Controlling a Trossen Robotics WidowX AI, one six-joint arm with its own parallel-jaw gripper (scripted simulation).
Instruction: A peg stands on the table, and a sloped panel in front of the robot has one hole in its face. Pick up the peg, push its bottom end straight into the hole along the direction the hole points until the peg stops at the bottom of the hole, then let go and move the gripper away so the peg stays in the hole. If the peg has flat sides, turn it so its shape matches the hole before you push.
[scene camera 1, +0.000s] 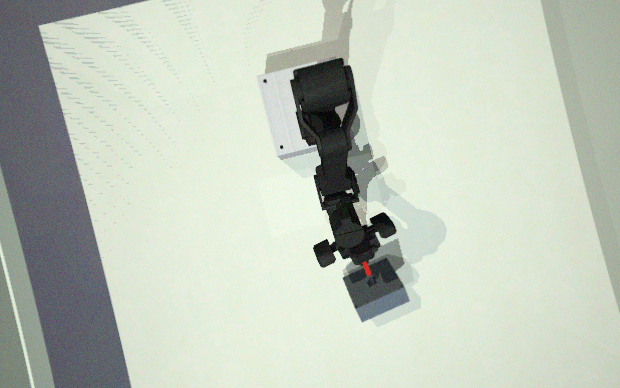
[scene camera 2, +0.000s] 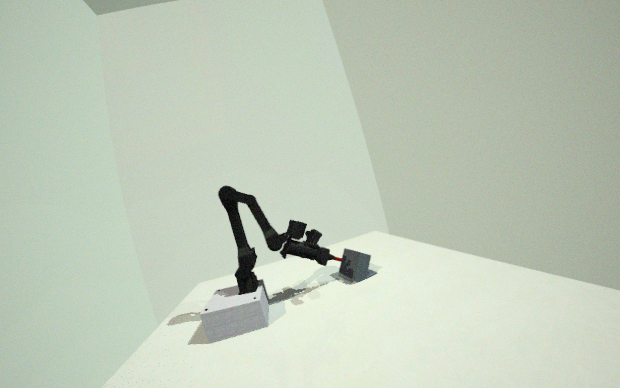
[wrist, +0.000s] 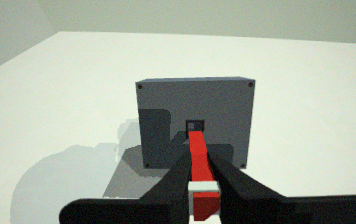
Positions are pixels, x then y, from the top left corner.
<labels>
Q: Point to a panel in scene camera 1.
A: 387, 294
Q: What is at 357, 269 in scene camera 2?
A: A panel.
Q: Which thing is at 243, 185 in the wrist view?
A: My gripper.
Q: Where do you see a peg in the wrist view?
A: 204, 191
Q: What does my gripper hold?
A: A peg.
</labels>
